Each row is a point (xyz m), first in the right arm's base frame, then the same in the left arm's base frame.
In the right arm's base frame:
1: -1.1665 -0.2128 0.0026
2: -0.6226 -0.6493 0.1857
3: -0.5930 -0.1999 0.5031
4: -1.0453 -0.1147 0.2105
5: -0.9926 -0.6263 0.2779
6: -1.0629 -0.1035 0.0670
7: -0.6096 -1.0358 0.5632
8: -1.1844 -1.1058 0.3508
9: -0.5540 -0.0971 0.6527
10: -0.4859 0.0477 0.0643
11: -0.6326 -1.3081 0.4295
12: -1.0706 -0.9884 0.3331
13: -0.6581 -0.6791 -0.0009
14: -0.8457 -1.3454 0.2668
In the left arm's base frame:
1: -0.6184 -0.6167 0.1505
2: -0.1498 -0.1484 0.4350
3: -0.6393 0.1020 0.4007
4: -0.7463 -0.4028 0.2241
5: -0.3637 -0.4333 0.5729
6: -0.6919 -0.4757 0.1112
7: -0.0316 -0.0596 0.9548
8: -0.1083 -0.6715 0.9602
9: -0.7759 0.2198 0.4448
10: -0.5715 0.0656 -0.1087
11: 0.2343 -0.1915 1.0217
12: -0.1436 -0.5539 0.8509
13: -0.0499 -0.2635 0.3177
14: 0.2557 -0.4555 0.9662

